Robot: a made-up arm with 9 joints.
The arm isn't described. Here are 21 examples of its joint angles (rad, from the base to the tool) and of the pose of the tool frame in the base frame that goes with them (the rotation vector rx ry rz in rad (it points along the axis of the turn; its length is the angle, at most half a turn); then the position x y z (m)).
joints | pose
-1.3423 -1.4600 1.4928 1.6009 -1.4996 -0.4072 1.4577 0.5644 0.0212 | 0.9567 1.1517 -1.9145 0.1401 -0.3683 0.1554
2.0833 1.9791 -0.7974 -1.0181 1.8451 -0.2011 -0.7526 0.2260 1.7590 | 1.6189 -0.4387 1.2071 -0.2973 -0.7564 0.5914
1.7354 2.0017 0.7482 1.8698 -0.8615 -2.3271 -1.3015 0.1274 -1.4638 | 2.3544 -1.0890 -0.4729 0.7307 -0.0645 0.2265
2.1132 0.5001 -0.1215 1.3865 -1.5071 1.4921 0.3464 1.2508 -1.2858 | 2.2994 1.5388 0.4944 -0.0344 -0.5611 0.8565
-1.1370 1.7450 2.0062 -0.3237 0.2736 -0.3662 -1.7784 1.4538 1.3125 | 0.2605 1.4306 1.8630 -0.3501 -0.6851 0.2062
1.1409 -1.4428 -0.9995 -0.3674 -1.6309 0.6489 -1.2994 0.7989 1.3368 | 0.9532 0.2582 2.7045 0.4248 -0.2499 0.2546
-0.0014 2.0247 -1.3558 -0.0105 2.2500 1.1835 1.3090 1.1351 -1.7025 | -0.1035 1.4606 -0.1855 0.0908 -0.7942 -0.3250
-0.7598 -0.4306 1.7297 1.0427 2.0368 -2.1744 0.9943 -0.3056 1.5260 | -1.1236 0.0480 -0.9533 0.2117 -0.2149 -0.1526
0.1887 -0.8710 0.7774 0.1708 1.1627 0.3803 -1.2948 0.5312 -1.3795 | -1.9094 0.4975 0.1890 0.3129 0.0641 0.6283
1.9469 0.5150 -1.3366 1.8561 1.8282 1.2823 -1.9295 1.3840 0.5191 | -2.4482 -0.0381 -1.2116 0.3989 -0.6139 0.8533
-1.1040 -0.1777 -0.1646 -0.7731 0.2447 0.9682 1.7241 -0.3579 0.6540 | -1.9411 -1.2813 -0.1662 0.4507 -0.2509 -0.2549
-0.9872 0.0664 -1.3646 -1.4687 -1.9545 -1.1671 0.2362 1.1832 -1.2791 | -0.9146 -0.9515 0.0989 0.4025 -0.2932 0.3575
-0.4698 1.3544 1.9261 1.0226 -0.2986 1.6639 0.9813 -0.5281 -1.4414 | -1.1317 -2.0013 0.2169 -0.0806 -0.7448 0.3003
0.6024 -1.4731 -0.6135 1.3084 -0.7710 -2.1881 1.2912 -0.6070 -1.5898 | -0.5769 2.0219 -1.5492 0.7677 0.0247 0.7368
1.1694 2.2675 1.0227 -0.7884 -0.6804 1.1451 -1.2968 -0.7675 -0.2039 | 0.2995 2.2971 2.0794 0.8300 -0.8286 0.1087
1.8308 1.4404 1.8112 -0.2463 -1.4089 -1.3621 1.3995 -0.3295 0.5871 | -0.8277 -0.3411 1.0073 -0.3456 -0.6063 0.3485
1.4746 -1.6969 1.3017 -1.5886 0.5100 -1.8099 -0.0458 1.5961 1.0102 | 1.5944 -1.1822 -1.1758 0.6831 -0.2160 0.4567
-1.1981 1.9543 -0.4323 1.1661 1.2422 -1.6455 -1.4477 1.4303 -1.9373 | 1.0905 -0.8699 0.3014 -0.2318 -0.3880 -0.0918
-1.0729 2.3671 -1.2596 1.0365 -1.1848 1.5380 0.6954 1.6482 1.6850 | 2.0565 -0.6803 0.7061 -0.3455 -0.3651 -0.1538
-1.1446 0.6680 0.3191 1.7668 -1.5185 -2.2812 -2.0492 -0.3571 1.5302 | -3.0864 -0.0202 -0.0132 -0.6397 -0.9753 0.1599
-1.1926 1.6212 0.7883 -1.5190 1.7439 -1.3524 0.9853 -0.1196 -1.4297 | -0.0583 0.1018 -1.7469 -0.4088 -0.4307 -0.1520
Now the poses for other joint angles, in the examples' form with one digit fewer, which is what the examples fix.
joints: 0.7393 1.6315 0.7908 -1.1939 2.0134 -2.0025 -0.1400 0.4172 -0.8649
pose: -0.307 1.837 1.613 0.607 -0.773 0.155
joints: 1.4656 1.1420 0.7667 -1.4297 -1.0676 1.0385 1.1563 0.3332 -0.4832
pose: 2.123 -2.273 -0.117 0.239 -0.568 0.577
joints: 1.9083 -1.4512 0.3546 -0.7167 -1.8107 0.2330 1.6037 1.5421 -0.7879
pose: -0.586 2.158 0.646 0.297 -0.039 0.446
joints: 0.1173 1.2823 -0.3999 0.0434 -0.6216 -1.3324 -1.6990 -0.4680 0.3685
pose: 1.193 -1.197 -0.354 -0.088 -0.465 -0.008
